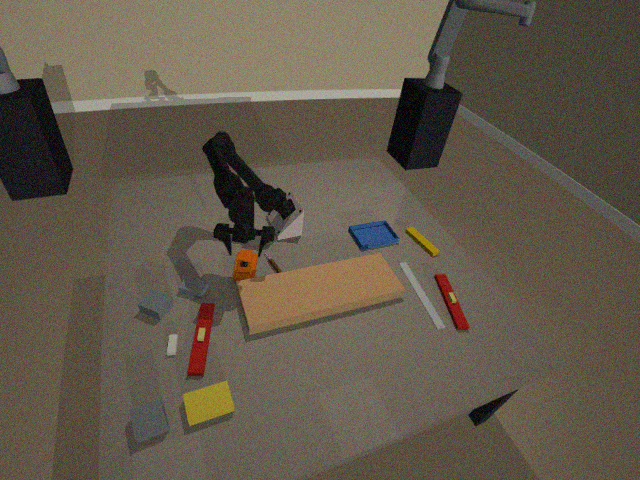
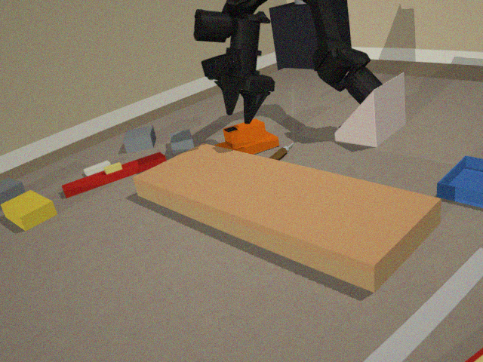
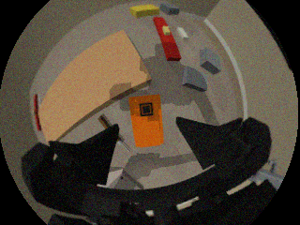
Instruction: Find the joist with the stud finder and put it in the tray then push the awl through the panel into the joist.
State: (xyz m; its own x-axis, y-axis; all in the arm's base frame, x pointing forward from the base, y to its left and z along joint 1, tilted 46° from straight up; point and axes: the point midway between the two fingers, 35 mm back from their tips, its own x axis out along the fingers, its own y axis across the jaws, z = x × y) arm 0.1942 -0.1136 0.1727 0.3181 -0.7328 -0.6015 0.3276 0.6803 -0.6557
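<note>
My gripper tip is 3 cm above the orange stud finder. Also, from my gripper tip: small white piece 25 cm to the right, 23 cm ahead, 7 cm below; awl 10 cm to the left, 7 cm below, 2 cm behind; yellow block 42 cm ahead, 18 cm to the right, 6 cm below.
</note>
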